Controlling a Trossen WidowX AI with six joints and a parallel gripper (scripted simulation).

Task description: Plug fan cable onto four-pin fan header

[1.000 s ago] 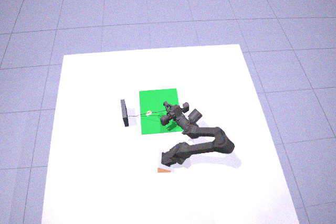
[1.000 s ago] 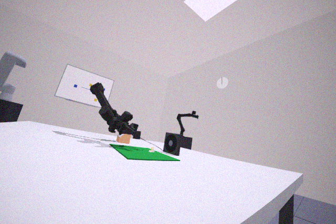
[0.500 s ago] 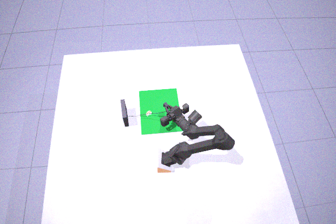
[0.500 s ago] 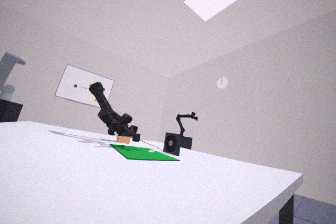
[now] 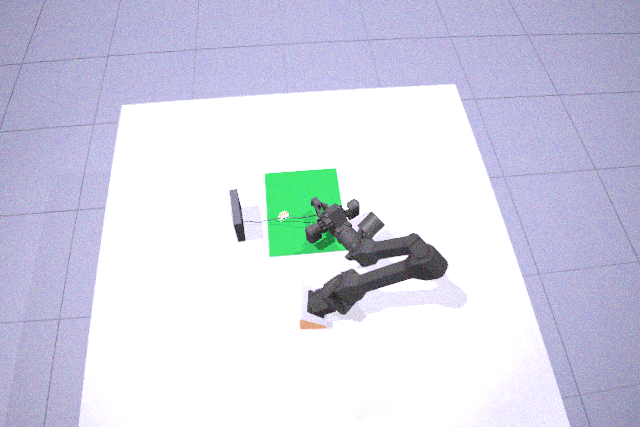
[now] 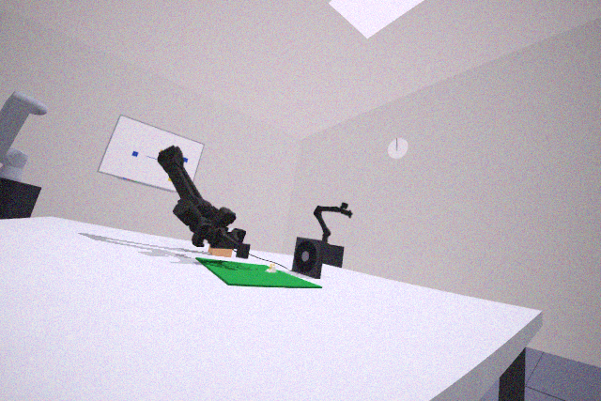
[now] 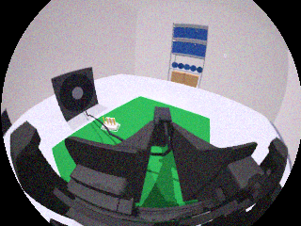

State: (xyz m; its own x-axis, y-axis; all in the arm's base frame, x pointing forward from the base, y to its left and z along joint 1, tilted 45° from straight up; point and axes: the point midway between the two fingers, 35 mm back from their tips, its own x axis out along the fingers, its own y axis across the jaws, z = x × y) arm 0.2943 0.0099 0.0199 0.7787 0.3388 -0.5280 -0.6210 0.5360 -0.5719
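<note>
My gripper tip is 10 mm short of the green board, 40 mm to the right of it and 80 mm above it. Also, from my gripper tip: black fan: 50 mm behind, 230 mm to the left; then four-pin header: 20 mm behind, 110 mm to the left, 60 mm below; then dark plug: 10 mm below.
</note>
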